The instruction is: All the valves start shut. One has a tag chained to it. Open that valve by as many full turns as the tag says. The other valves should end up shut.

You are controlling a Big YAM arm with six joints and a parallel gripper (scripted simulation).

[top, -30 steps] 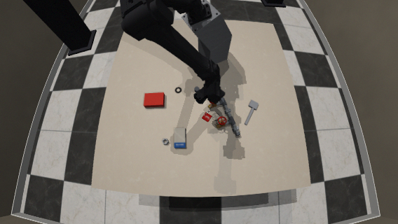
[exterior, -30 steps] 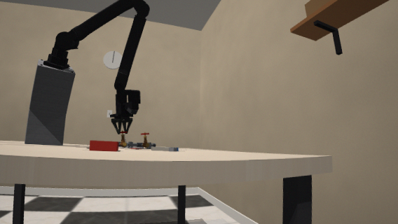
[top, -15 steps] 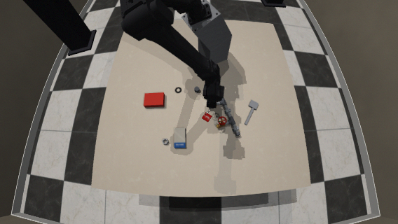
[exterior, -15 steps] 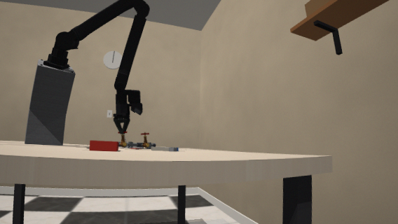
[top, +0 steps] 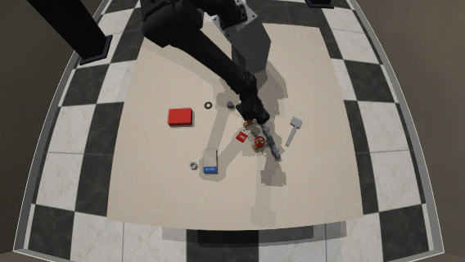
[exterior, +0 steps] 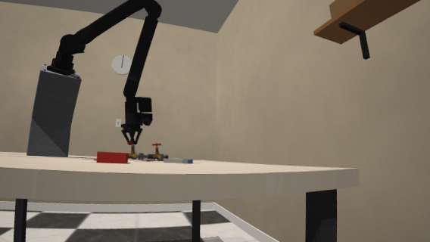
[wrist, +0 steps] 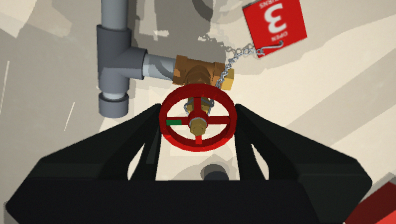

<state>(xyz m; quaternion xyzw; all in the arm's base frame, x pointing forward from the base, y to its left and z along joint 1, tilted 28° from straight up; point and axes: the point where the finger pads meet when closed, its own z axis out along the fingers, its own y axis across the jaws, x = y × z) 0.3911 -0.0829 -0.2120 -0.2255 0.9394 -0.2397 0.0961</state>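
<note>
The red tag lies 60 mm ahead of my hand, 50 mm to the right of it and 80 mm below it. From my hand the other things lie so: blue box: 160 mm ahead, 210 mm to the right, 70 mm below; then red block: 80 mm behind, 340 mm to the right, 70 mm below; then grey hammer-like tool: 60 mm ahead, 230 mm to the left, 80 mm below.
</note>
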